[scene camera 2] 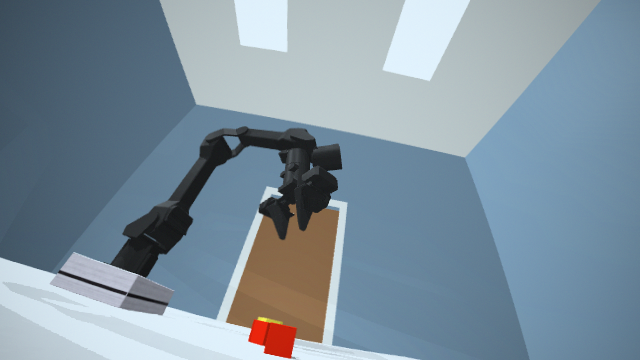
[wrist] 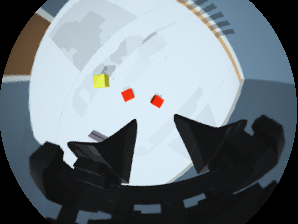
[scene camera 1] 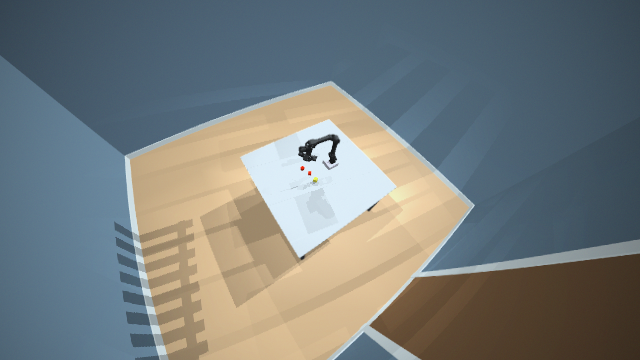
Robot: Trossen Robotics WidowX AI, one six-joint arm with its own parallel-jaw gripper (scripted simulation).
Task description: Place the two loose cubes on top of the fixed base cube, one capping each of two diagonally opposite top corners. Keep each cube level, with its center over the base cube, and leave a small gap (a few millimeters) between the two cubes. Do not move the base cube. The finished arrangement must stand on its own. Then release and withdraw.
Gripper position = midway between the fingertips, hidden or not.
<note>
My gripper [scene camera 2: 291,235] is open, with nothing in its grasp.
My gripper is seen too in the wrist view [wrist: 155,119].
</note>
